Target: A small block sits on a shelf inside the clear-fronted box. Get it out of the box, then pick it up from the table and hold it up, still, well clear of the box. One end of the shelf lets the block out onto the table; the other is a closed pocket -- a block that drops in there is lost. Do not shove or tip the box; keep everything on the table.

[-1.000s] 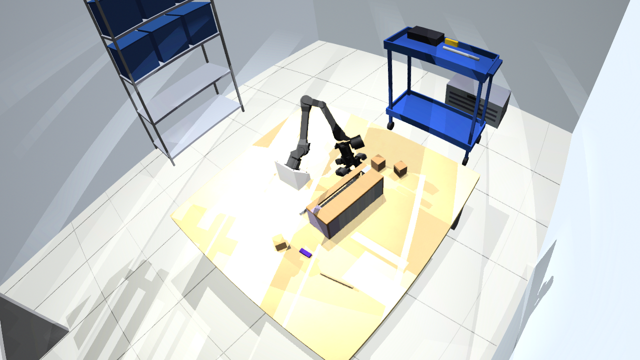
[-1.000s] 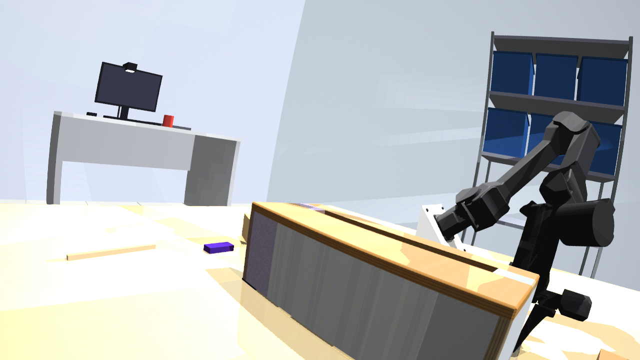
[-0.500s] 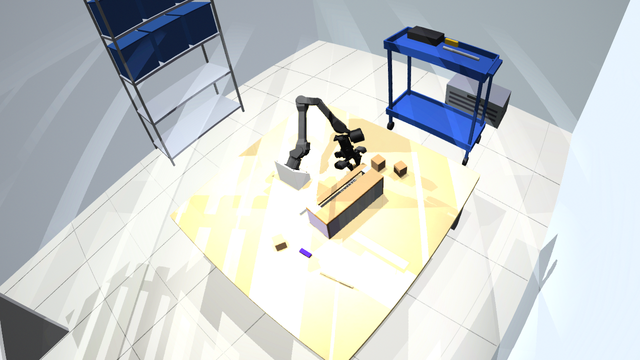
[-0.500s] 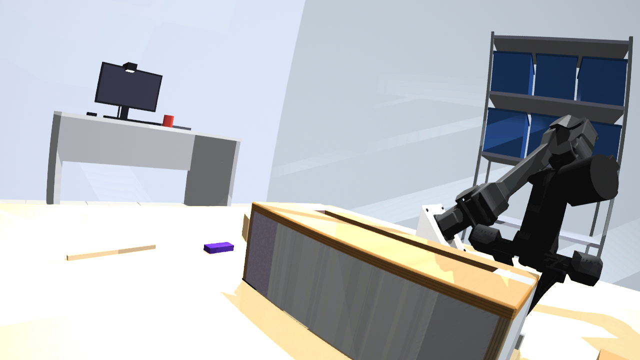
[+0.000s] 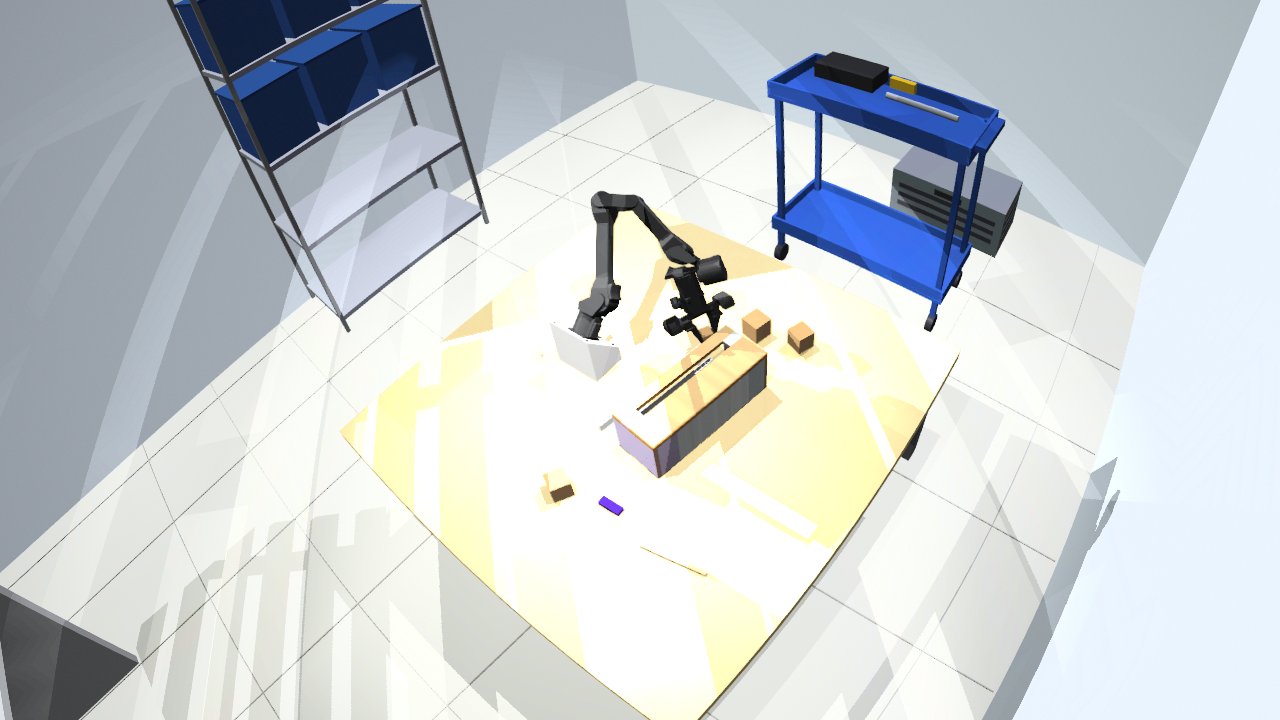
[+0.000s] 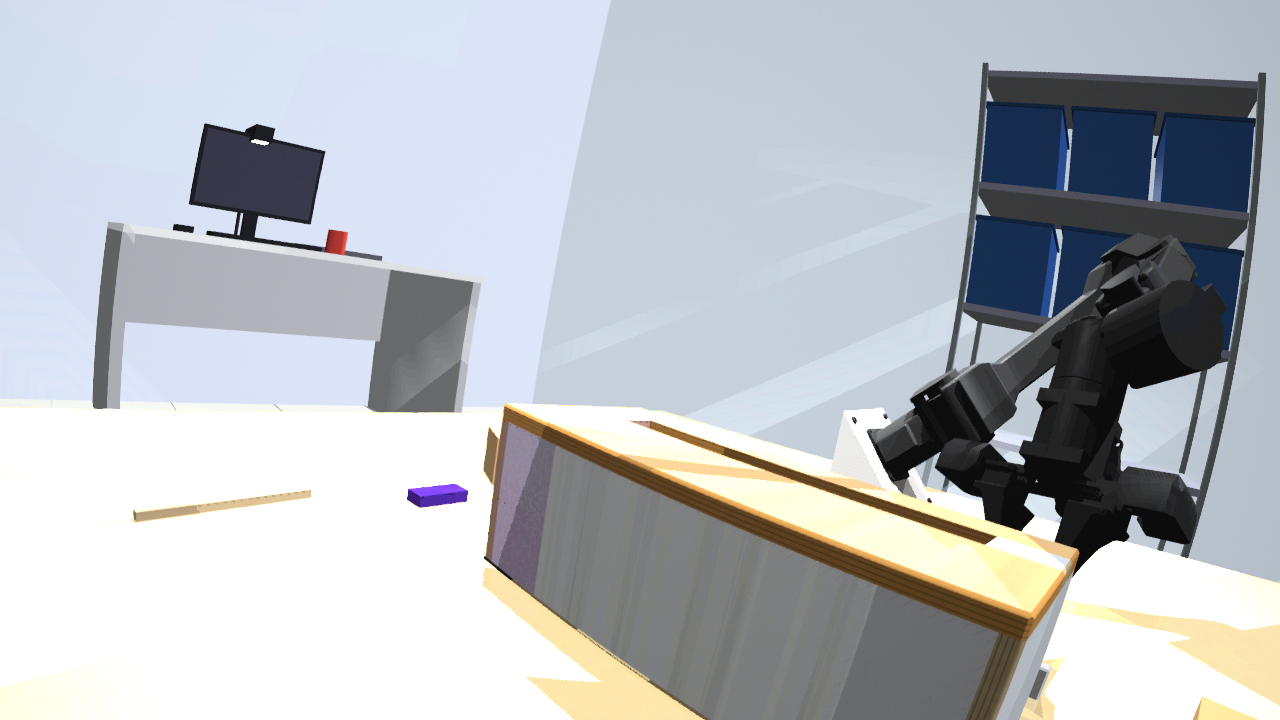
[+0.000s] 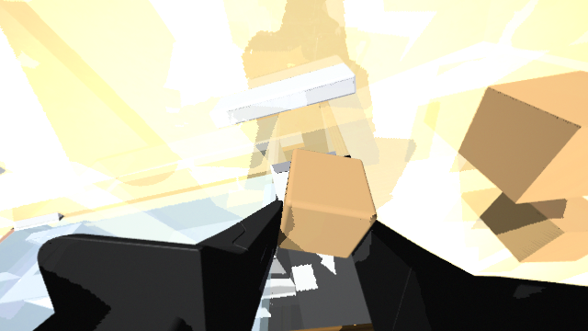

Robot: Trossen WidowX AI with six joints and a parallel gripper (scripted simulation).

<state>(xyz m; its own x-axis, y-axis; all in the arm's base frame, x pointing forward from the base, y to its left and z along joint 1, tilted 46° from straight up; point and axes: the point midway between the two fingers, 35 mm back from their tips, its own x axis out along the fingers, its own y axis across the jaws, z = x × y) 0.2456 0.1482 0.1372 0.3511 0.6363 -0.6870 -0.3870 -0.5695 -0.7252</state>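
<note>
Right now my gripper tip is 1 cm to the right of the small tan block, 1 cm below it and 1 cm past it. From my gripper tip the other things lie so: long wooden box: 16 cm to the right, 5 cm ahead, 1 cm below; then thin stick: 51 cm to the right, 31 cm ahead, 7 cm below; then purple piece: 49 cm to the right, 11 cm ahead, 7 cm below.
</note>
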